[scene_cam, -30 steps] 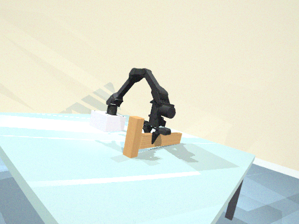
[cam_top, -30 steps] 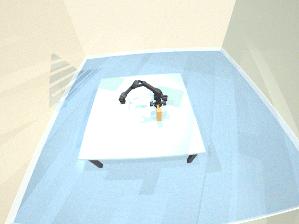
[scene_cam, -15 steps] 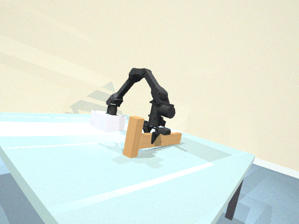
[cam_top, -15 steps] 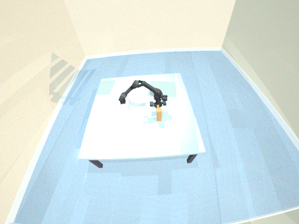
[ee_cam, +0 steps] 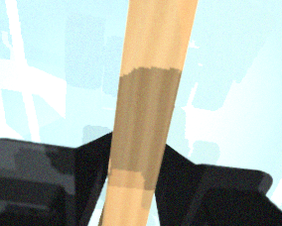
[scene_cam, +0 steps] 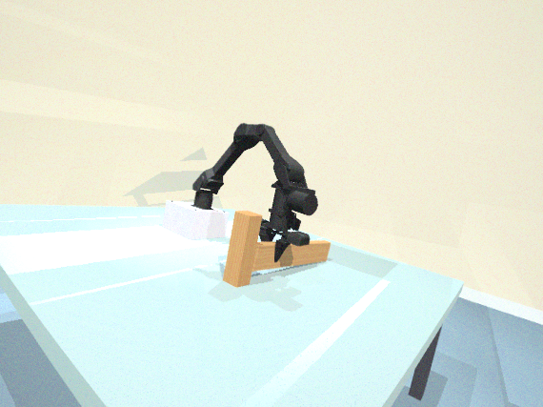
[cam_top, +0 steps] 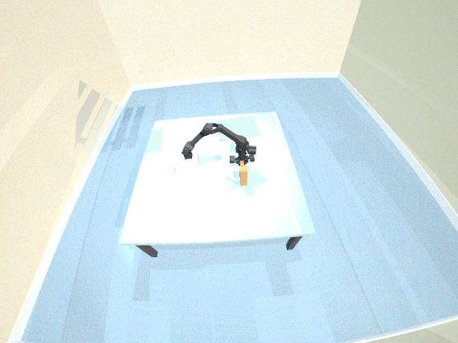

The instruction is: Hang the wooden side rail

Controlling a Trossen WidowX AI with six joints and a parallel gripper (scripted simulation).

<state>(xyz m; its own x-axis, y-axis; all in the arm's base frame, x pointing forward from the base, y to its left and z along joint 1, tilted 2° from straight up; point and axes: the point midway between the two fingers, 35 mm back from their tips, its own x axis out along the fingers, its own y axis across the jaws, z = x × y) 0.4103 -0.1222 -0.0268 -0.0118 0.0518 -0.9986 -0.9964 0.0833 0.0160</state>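
My gripper tip is 130 mm to the left of the wooden headboard post, 40 mm below it and 10 mm past it.
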